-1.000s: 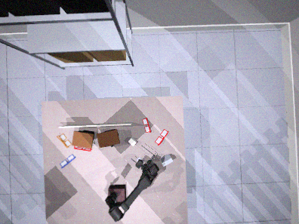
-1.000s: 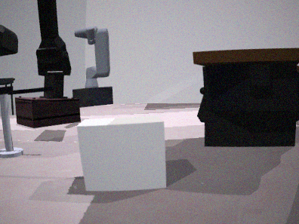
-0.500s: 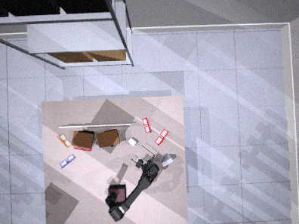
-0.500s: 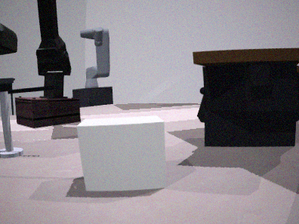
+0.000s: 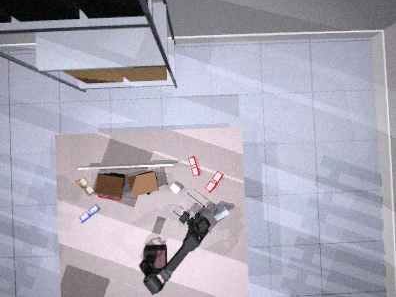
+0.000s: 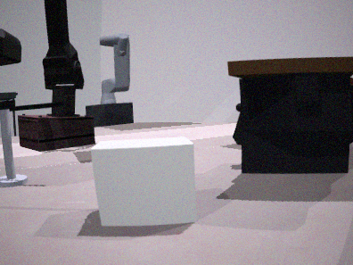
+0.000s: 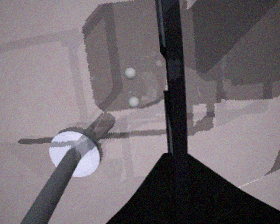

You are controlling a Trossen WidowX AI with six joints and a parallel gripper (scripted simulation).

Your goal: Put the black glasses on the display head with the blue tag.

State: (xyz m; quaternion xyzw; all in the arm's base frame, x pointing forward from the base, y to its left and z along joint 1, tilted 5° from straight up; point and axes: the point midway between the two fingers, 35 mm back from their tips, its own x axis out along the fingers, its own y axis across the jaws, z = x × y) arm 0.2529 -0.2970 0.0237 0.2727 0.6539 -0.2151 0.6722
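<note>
My gripper tip is now 7 cm to the right of the thin post, 3 cm short of it and 3 cm above it. Also, from my gripper tip: display head 30 cm to the left, 23 cm ahead; grey box 18 cm to the right, 4 cm ahead; white box 20 cm ahead, 12 cm to the left, 3 cm below.
</note>
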